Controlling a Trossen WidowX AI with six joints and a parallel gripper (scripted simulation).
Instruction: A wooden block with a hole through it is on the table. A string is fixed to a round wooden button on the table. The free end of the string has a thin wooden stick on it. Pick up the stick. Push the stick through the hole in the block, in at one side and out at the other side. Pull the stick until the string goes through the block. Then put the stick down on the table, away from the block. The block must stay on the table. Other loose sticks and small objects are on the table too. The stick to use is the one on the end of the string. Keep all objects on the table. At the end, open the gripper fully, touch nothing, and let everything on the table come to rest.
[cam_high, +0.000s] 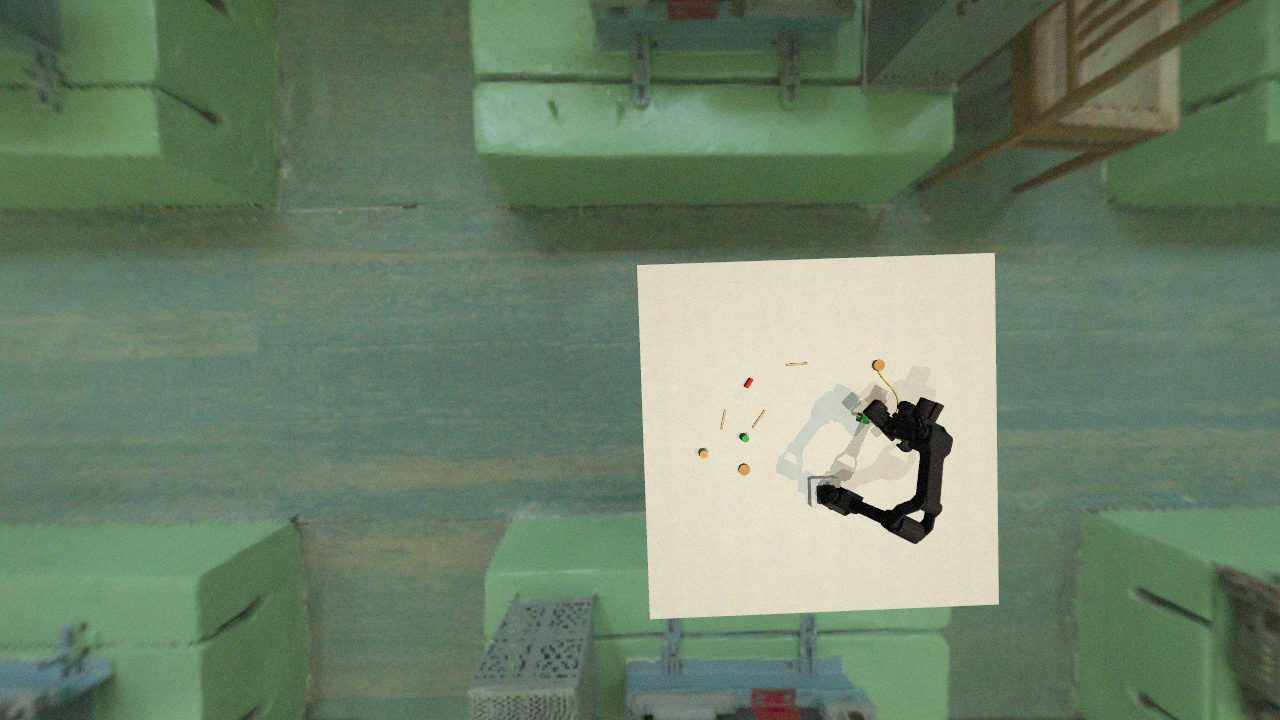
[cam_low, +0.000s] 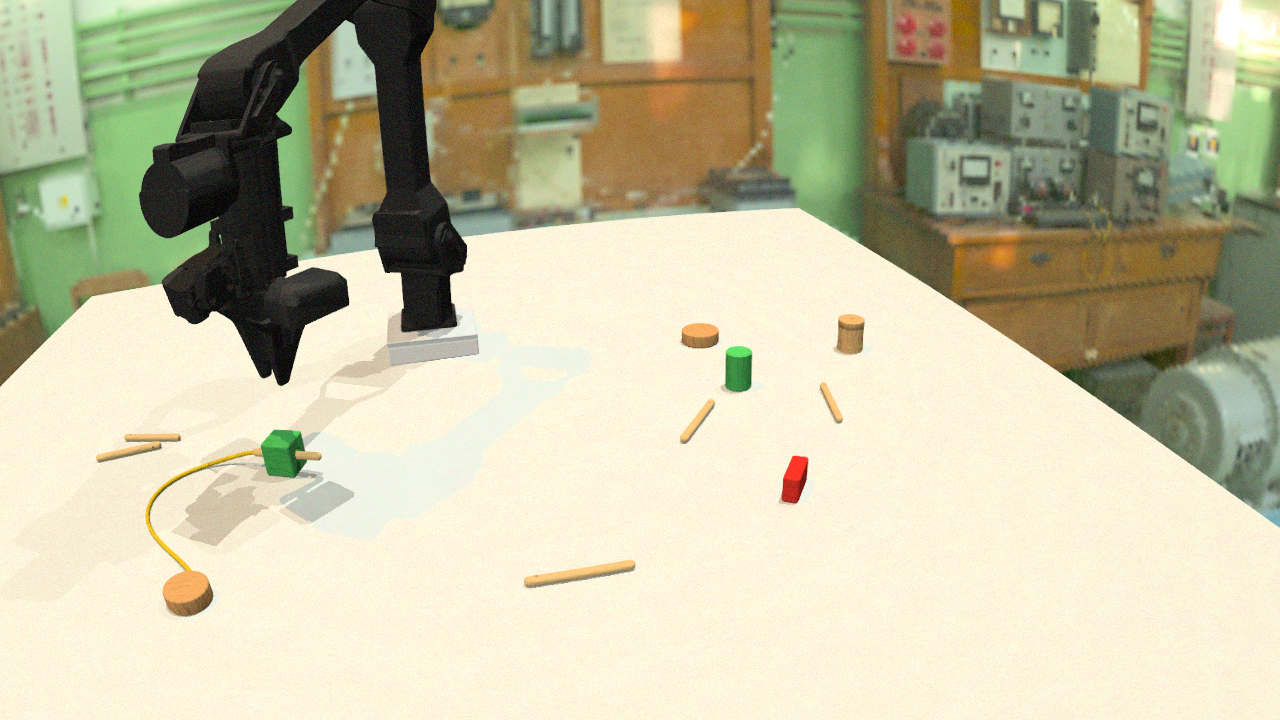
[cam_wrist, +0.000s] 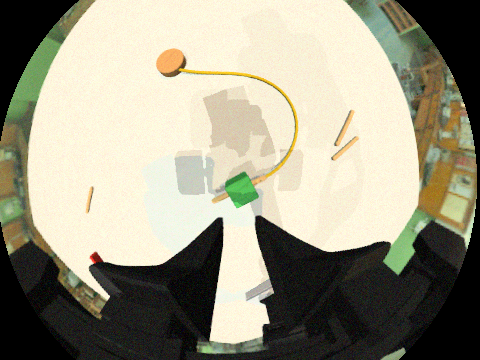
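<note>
The green block is 10 mm to the right of my gripper tip and 70 mm below it. Also, from my gripper tip: red block 140 mm ahead, 410 mm to the left, 80 mm below; then round wooden button 190 mm ahead, 70 mm to the right, 80 mm below; then thin wooden stick 10 mm behind, 20 mm to the right, 70 mm below.
</note>
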